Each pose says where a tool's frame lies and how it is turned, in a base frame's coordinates. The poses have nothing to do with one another.
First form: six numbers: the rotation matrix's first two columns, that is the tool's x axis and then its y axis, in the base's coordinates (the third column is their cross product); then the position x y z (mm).
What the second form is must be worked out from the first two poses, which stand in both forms.
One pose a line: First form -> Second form
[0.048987 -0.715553 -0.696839 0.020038 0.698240 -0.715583 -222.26 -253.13 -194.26] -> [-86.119 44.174 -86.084 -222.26 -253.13 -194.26]
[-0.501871 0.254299 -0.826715 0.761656 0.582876 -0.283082 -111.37 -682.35 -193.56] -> [-149.791 55.763 153.129 -111.37 -682.35 -193.56]
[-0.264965 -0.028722 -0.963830 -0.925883 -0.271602 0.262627 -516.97 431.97 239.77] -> [80.198 74.543 -173.813 -516.97 431.97 239.77]
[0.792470 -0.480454 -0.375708 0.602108 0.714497 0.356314 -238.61 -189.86 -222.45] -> [22.612 22.068 -31.227 -238.61 -189.86 -222.45]
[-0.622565 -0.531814 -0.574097 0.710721 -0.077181 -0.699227 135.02 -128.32 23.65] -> [-58.647 35.036 -139.495 135.02 -128.32 23.65]
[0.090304 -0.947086 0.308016 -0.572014 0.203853 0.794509 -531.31 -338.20 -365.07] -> [123.373 -17.940 -84.553 -531.31 -338.20 -365.07]
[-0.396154 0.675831 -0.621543 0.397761 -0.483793 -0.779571 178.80 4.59 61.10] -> [-95.653 38.429 120.378 178.80 4.59 61.10]
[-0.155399 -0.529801 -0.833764 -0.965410 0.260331 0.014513 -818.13 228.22 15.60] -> [178.494 56.487 -106.347 -818.13 228.22 15.60]
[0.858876 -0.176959 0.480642 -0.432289 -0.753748 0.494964 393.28 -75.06 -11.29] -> [145.637 -28.727 -11.642 393.28 -75.06 -11.29]
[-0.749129 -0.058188 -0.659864 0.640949 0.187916 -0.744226 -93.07 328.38 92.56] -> [-97.916 41.289 -175.559 -93.07 328.38 92.56]
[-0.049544 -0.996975 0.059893 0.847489 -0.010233 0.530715 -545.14 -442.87 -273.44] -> [32.118 -3.434 -92.845 -545.14 -442.87 -273.44]
